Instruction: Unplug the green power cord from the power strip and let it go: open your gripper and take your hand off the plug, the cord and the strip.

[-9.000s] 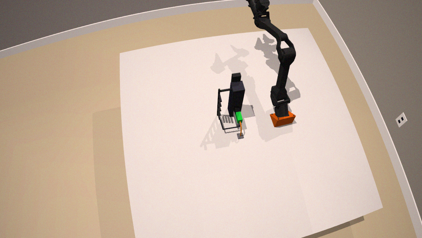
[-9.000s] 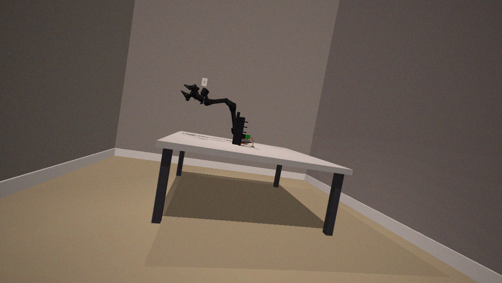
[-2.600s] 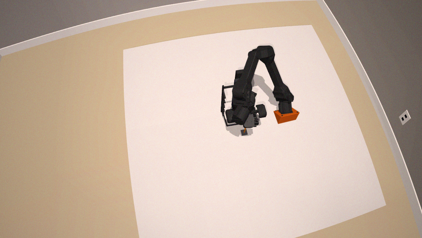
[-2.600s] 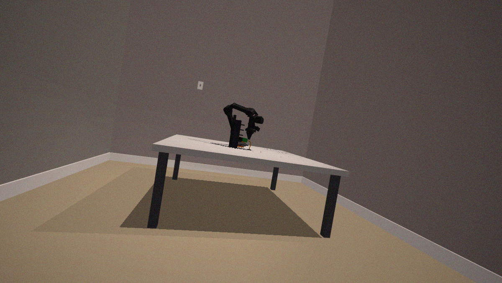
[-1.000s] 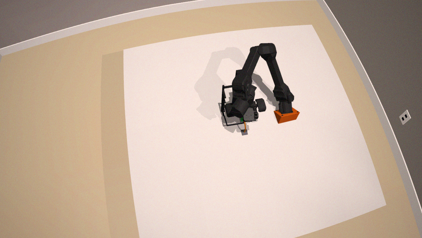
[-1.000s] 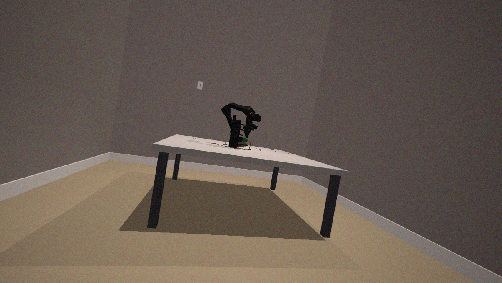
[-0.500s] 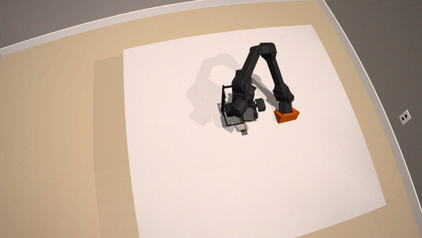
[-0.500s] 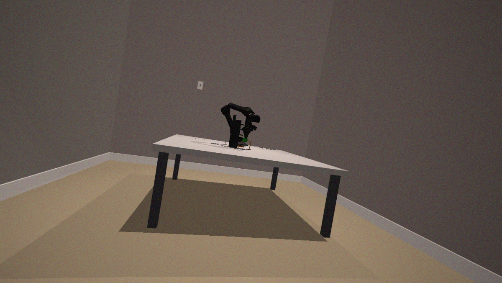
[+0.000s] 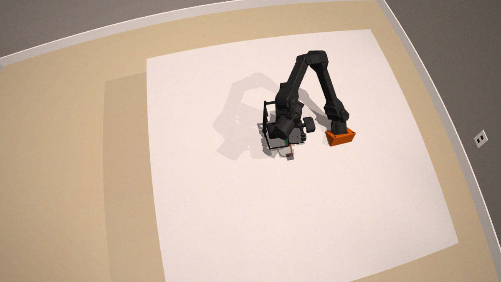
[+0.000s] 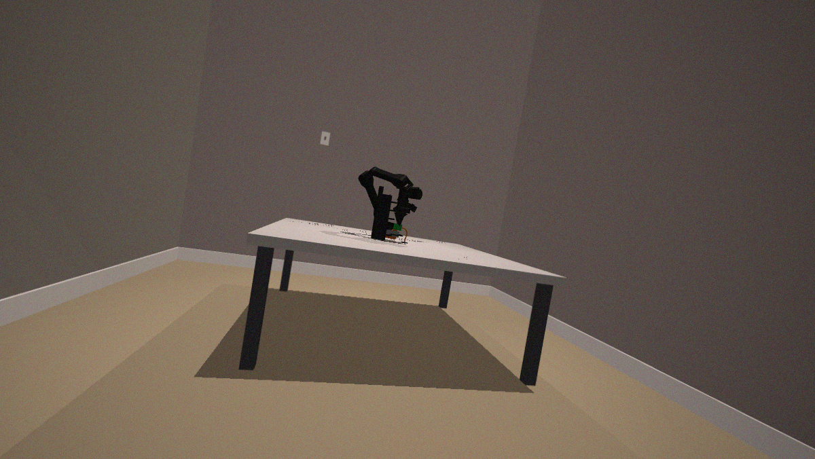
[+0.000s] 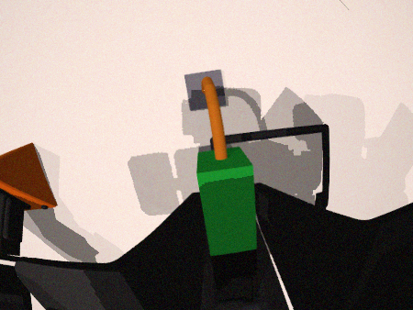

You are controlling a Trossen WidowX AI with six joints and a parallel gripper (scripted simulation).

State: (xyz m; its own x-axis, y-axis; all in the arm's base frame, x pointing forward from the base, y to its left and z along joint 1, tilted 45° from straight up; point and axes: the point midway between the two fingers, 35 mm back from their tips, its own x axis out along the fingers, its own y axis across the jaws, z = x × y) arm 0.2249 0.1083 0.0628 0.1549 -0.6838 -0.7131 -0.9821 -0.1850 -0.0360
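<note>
Now: the small grey block 90 mm below my gripper tip, 50 mm to the left of it and 10 mm behind it. Also, from my gripper tip: green plug (20 mm to the right, 10 mm ahead).
</note>
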